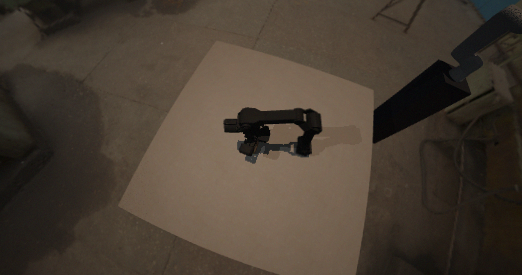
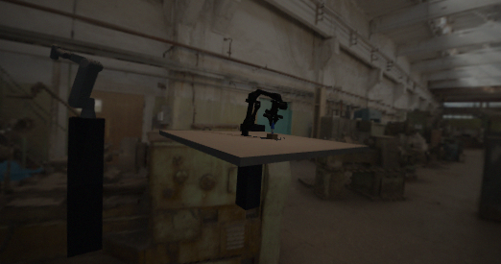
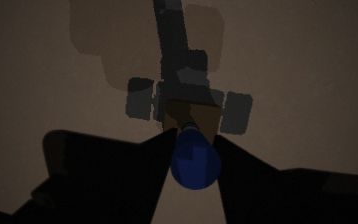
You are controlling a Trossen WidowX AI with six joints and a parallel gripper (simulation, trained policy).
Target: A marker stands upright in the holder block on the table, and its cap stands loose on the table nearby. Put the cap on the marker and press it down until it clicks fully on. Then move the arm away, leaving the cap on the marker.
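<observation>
The orange holder block is 9 cm below my gripper tip and 2 cm ahead of it. Also, from my gripper tip: blue cap 1 cm ahead.
</observation>
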